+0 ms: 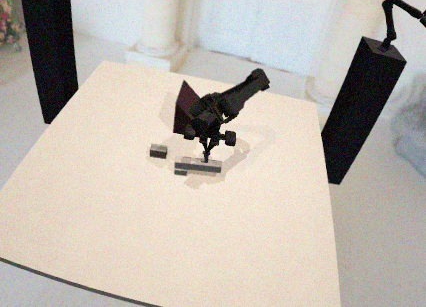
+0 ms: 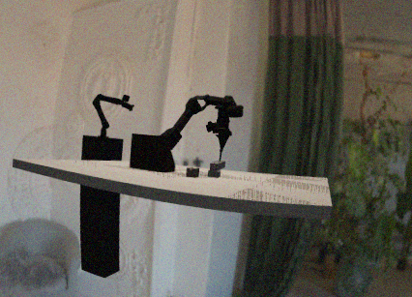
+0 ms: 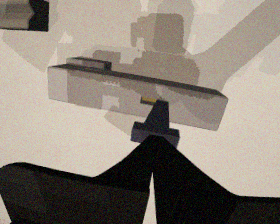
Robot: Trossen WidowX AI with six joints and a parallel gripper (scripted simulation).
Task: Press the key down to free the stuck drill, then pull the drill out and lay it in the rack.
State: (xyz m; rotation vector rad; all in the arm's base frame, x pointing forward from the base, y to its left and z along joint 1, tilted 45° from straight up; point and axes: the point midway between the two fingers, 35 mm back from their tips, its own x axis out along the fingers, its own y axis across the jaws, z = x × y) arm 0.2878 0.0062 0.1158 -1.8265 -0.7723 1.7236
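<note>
My gripper tip is now 3 cm above the dark key. Round my gripper tip: drill: 5 cm to the right, 8 cm below; grey rack: 7 cm behind, 20 cm to the right, 12 cm below; grey housing block: 1 cm behind, 3 cm to the right, 9 cm below.
</note>
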